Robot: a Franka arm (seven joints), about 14 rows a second.
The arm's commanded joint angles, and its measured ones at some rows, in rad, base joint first. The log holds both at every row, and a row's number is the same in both.
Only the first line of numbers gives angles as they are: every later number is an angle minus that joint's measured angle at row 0.
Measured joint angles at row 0:
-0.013, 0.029, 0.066, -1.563, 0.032, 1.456, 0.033
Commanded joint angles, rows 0 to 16:
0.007, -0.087, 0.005, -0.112, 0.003, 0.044, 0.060
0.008, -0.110, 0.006, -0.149, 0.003, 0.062, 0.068
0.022, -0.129, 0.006, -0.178, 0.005, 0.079, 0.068
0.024, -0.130, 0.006, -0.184, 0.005, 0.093, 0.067
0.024, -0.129, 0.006, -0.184, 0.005, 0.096, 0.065
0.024, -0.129, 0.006, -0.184, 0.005, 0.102, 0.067
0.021, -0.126, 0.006, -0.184, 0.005, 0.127, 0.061
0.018, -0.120, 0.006, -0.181, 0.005, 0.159, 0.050
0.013, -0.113, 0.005, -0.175, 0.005, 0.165, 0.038
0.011, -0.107, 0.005, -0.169, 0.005, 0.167, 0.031
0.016, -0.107, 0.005, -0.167, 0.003, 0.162, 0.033
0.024, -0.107, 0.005, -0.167, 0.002, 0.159, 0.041
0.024, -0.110, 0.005, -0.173, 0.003, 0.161, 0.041
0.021, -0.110, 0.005, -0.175, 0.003, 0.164, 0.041
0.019, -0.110, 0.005, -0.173, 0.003, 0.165, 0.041
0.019, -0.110, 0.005, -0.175, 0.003, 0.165, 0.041
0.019, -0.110, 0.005, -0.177, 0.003, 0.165, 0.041
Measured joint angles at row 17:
0.024, -0.100, 0.003, -0.155, 0.000, 0.143, 0.049
